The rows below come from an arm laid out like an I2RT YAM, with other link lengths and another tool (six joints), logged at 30 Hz.
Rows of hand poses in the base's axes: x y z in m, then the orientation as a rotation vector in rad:
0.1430 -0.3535 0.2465 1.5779 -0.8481 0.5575
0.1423 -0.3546 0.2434 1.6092 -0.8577 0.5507
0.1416 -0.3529 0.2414 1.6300 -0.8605 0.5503
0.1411 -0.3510 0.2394 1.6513 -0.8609 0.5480
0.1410 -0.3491 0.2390 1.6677 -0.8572 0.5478
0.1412 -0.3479 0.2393 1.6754 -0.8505 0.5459
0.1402 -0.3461 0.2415 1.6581 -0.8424 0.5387
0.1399 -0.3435 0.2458 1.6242 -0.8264 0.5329
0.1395 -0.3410 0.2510 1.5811 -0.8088 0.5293
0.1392 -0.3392 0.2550 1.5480 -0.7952 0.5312
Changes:
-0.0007 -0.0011 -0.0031 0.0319 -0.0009 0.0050
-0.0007 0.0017 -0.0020 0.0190 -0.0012 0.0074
-0.0005 0.0019 -0.0020 0.0188 0.0014 0.0079
-0.0001 0.0019 -0.0004 0.0126 0.0023 0.0090
0.0002 0.0012 0.0003 0.0043 0.0051 0.0060
-0.0010 0.0018 0.0022 -0.0167 0.0094 -0.0068
-0.0003 0.0026 0.0043 -0.0344 0.0130 -0.0089
-0.0004 0.0025 0.0052 -0.0434 0.0124 -0.0108
-0.0003 0.0018 0.0040 -0.0342 0.0064 -0.0056

